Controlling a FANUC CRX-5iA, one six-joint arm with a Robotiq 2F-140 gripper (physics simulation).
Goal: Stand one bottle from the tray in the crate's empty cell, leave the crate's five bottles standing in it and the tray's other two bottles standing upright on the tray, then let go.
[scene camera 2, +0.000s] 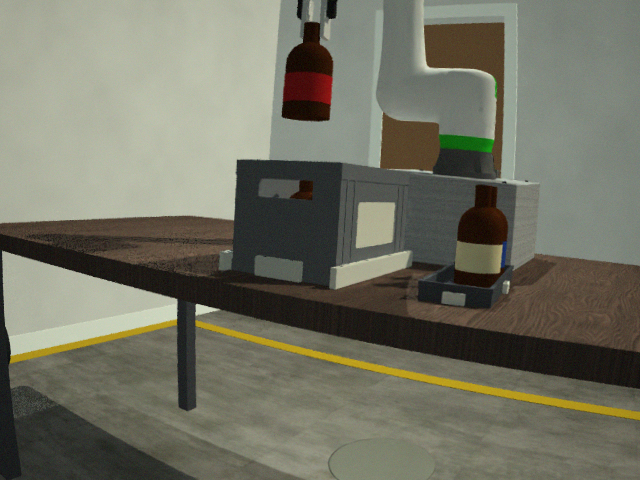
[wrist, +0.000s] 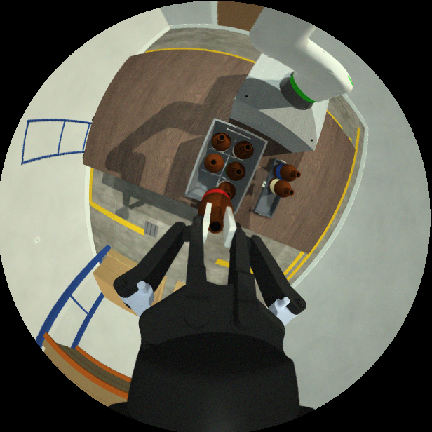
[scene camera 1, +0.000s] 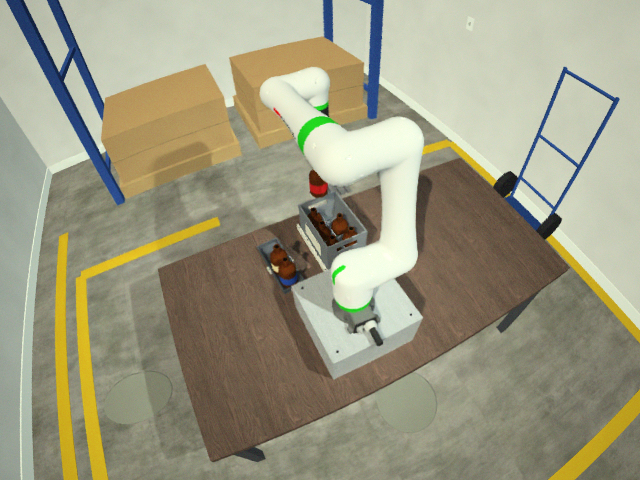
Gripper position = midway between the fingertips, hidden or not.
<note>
I see my gripper (wrist: 217,212) and a red-label bottle (scene camera 2: 307,91).
The red-label bottle is seen too in the wrist view (wrist: 219,199).
</note>
